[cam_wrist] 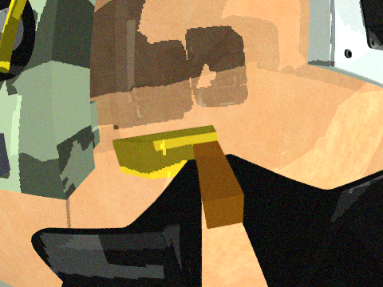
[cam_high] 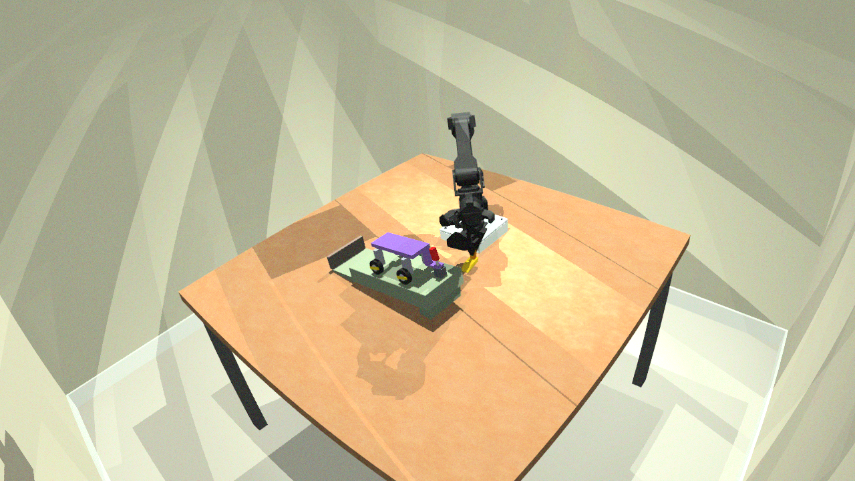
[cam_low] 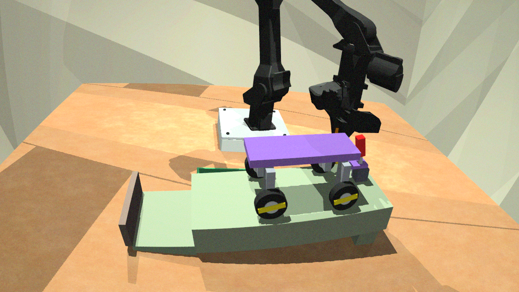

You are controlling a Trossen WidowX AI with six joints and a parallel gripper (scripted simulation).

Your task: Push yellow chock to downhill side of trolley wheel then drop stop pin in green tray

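Right now my gripper tip is 1 cm past the green tray, 23 cm to the left of it and 9 cm above it. Also, from my gripper tip: purple trolley 13 cm ahead, 15 cm to the right, 3 cm above; red-headed stop pin 13 cm ahead, 4 cm to the right, 5 cm above; yellow chock 2 cm ahead, 1 cm below.
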